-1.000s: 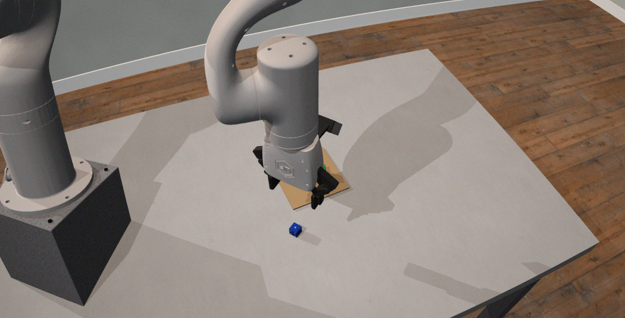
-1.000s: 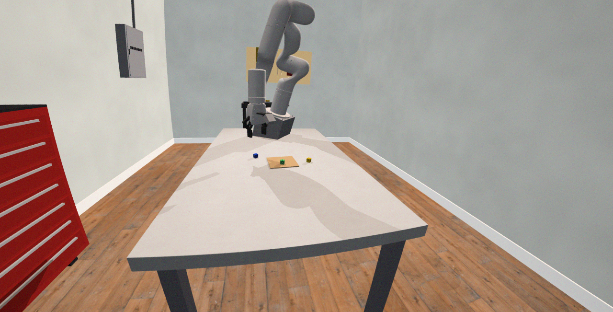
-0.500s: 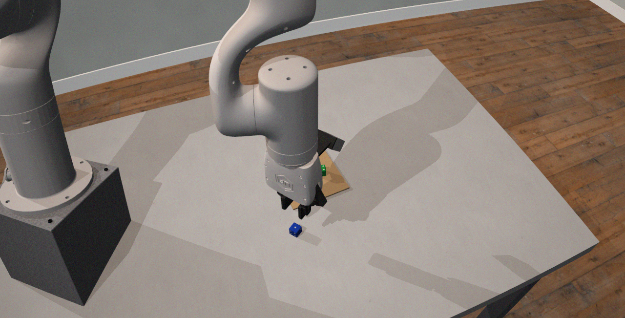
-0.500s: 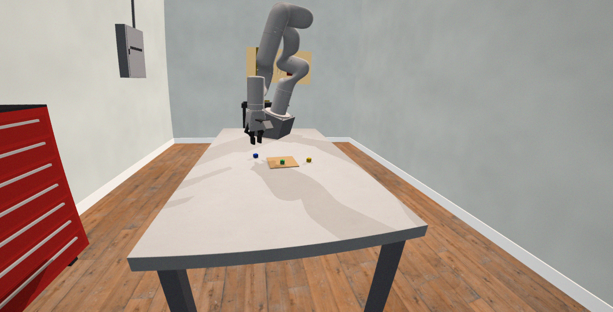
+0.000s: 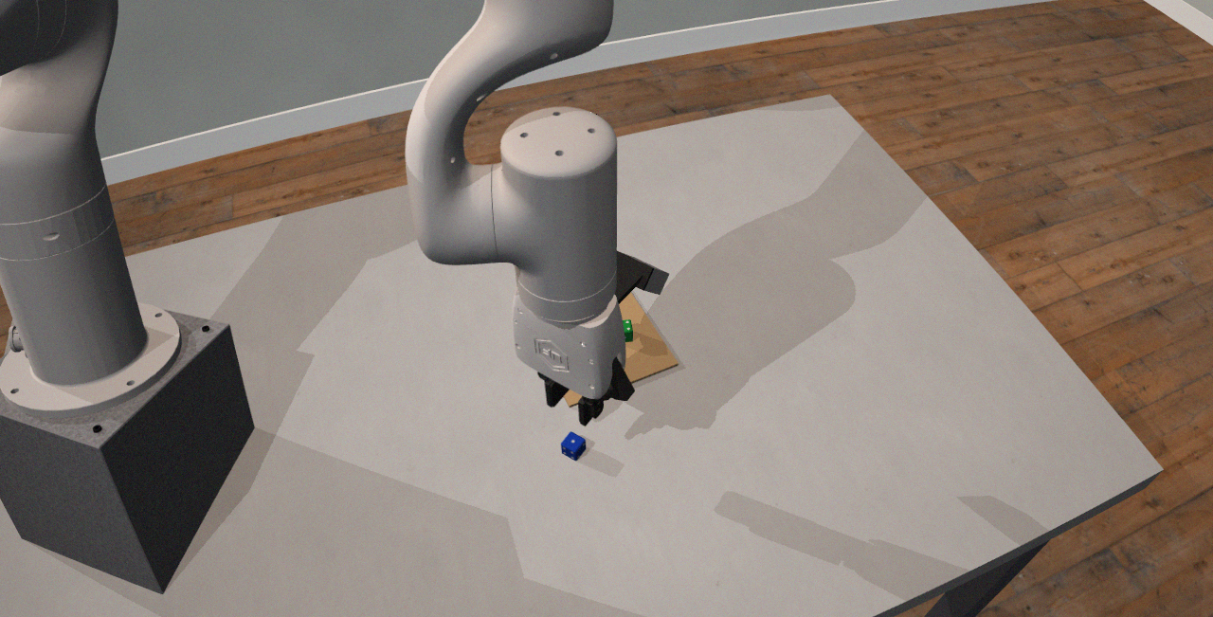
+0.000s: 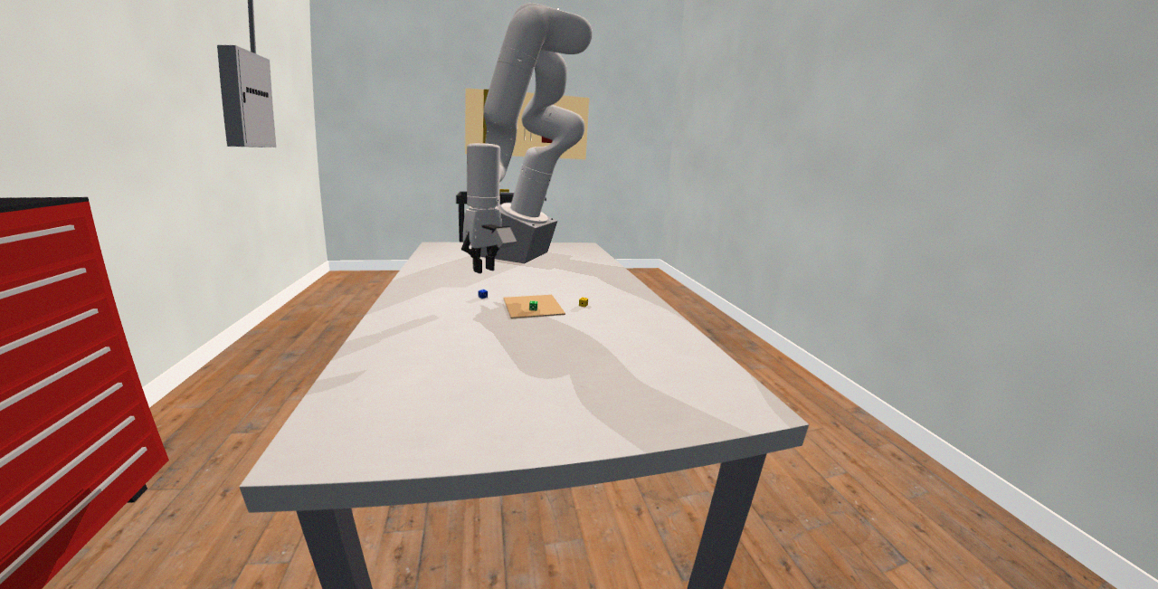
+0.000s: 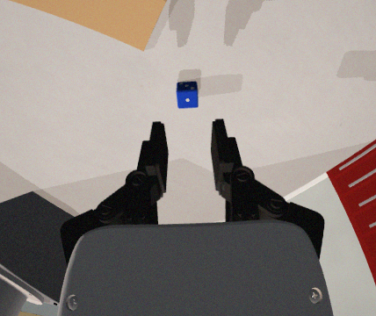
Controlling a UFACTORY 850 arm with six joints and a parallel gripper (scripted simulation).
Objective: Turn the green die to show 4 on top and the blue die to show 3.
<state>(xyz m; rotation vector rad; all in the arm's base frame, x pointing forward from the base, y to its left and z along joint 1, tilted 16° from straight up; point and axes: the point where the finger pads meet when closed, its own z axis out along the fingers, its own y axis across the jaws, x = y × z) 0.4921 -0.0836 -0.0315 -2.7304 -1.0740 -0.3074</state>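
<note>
Now: hand 9 cm above the blue die and 1 cm past it. Also, from my hand: tan mat (14 cm to the left, 10 cm below, 5 cm ahead); yellow die (27 cm to the left, 9 cm below, 4 cm ahead); green die (14 cm to the left, 8 cm below, 8 cm ahead).
</note>
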